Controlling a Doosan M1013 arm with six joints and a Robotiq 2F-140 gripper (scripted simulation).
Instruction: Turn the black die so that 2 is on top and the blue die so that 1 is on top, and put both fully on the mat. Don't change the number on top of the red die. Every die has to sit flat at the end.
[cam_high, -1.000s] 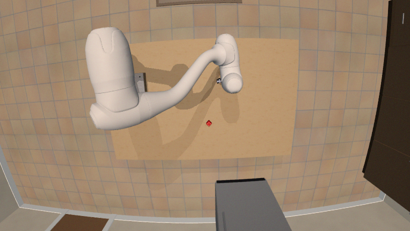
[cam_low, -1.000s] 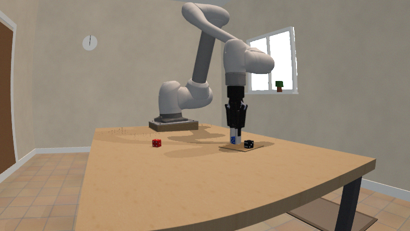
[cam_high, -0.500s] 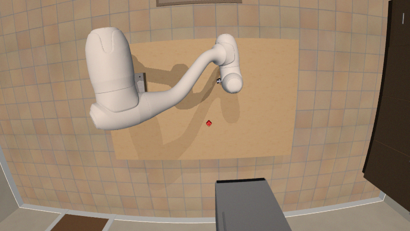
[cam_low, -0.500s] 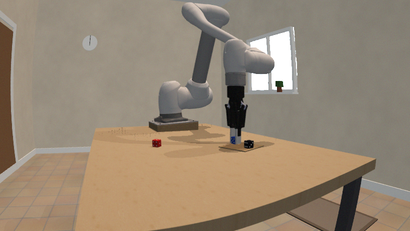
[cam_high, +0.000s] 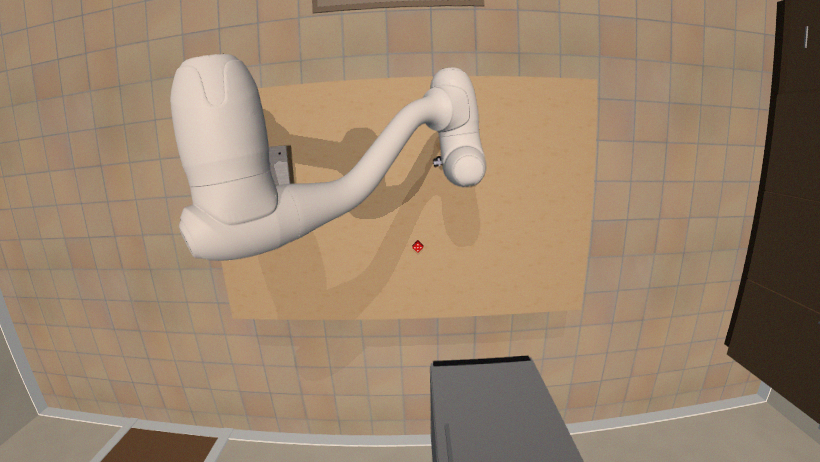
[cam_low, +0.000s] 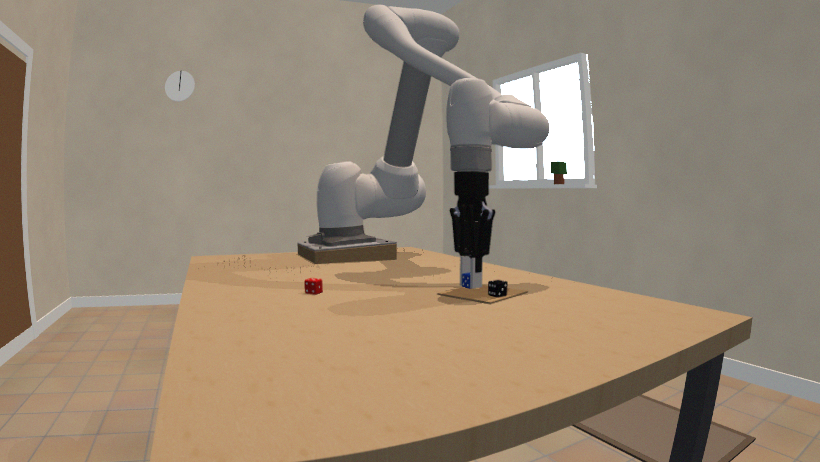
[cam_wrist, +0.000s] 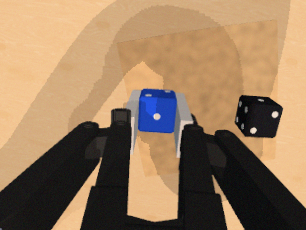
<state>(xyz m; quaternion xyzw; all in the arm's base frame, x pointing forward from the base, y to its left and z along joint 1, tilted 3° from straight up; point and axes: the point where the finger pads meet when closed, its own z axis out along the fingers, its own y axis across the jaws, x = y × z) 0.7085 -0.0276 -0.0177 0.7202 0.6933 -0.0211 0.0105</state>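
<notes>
Now: hand 20 mm above the blue die. From my hand the other things lie so: red die: 160 mm behind, 300 mm to the right, 30 mm below; then black die: 90 mm ahead, 20 mm below; then cork mat: 40 mm ahead, 40 mm below.
</notes>
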